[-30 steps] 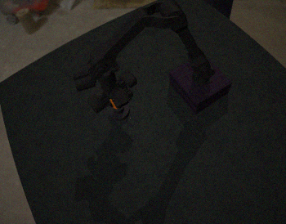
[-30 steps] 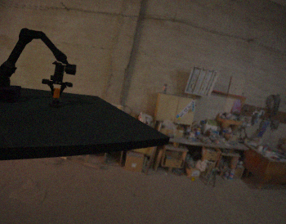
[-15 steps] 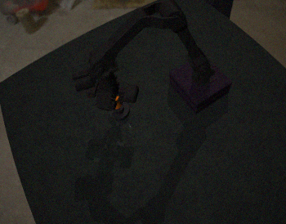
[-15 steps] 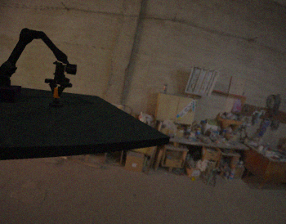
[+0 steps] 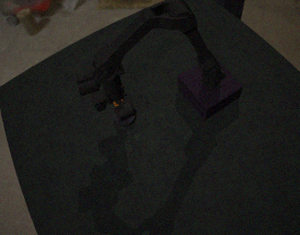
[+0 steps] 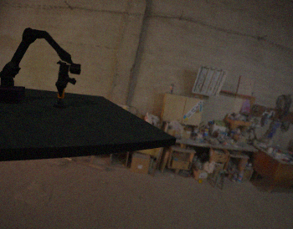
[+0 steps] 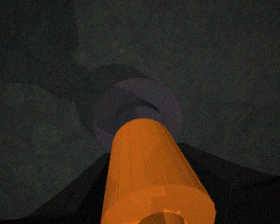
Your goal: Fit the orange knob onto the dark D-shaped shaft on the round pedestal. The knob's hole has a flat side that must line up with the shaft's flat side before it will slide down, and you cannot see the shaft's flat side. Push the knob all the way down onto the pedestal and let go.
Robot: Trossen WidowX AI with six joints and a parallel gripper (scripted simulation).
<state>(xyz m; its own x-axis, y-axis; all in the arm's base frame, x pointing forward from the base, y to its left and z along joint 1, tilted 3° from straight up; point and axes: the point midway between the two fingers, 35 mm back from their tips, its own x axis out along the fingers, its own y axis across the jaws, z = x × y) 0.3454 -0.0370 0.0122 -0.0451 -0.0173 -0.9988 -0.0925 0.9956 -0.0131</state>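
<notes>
My gripper tip is 2 cm below the orange knob. The rest, counted from my gripper tip: dark shaft 4 cm below.
</notes>
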